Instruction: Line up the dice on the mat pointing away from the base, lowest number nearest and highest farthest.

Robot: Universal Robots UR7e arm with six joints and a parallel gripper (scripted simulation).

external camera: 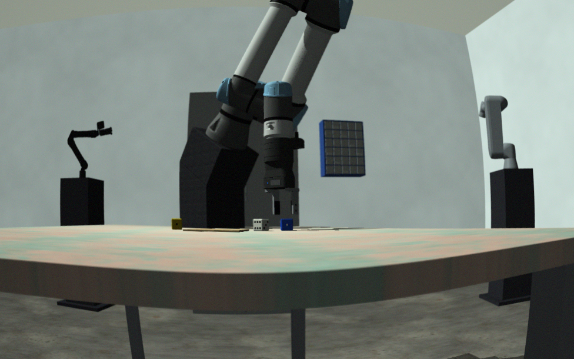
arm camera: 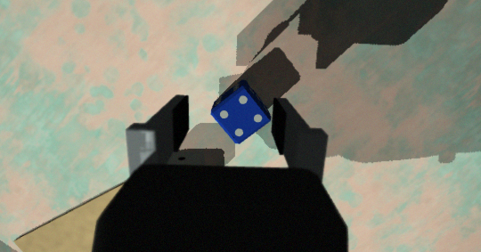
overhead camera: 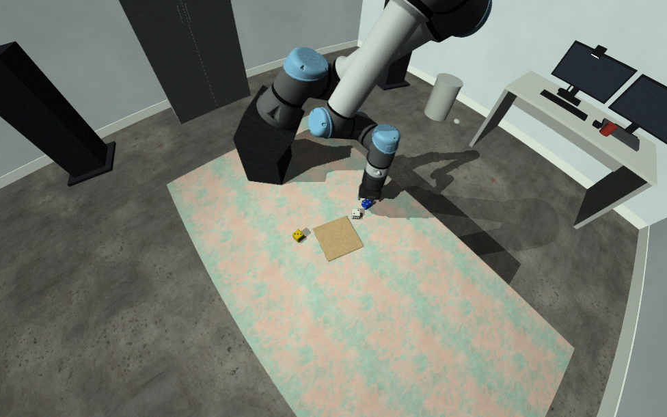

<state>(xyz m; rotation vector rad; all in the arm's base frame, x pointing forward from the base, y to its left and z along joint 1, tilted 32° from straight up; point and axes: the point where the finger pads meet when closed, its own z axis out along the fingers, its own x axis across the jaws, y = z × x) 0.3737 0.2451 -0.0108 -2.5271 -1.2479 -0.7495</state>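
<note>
The blue die lies 40 mm below my hand and 10 mm ahead of it. The rest, counted from my hand: yellow die: 290 mm to the right, 40 mm below, 20 mm ahead; then white die: 60 mm to the right, 40 mm below, 30 mm ahead; then tan mat: 170 mm to the right, 80 mm ahead, 60 mm below.
</note>
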